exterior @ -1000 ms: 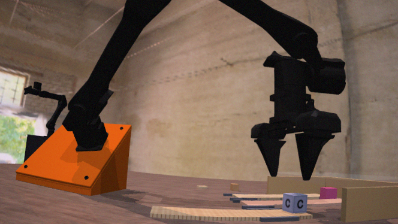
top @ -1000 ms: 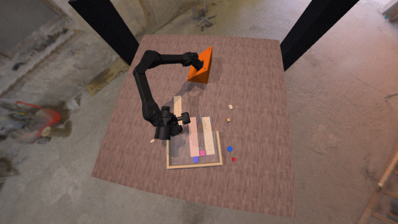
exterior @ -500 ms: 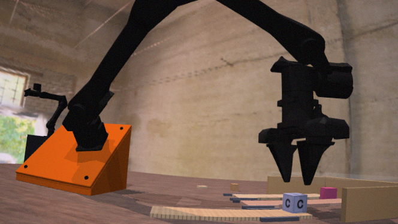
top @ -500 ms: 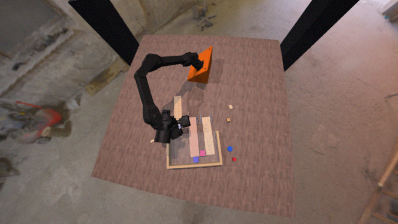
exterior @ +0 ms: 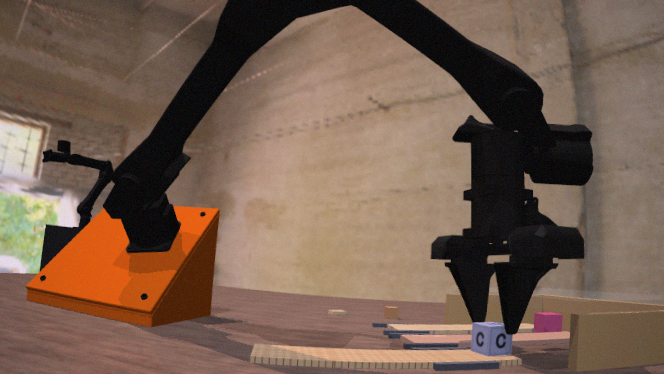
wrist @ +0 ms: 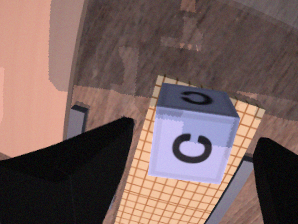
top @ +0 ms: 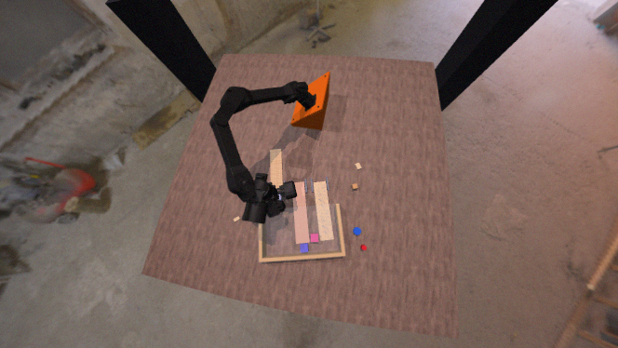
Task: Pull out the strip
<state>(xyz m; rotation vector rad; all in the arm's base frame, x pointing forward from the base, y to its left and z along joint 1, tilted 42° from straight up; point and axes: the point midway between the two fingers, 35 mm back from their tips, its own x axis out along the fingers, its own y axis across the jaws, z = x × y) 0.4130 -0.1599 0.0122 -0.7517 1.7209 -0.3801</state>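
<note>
My gripper tip is now 1 cm above the labelled cube. From my gripper tip the other things lie so: red ball (36 cm to the left, 18 cm ahead, 2 cm below); tan strip (11 cm behind, 3 cm below, 2 cm to the right); blue disc (34 cm to the left, 12 cm ahead, 2 cm below).
</note>
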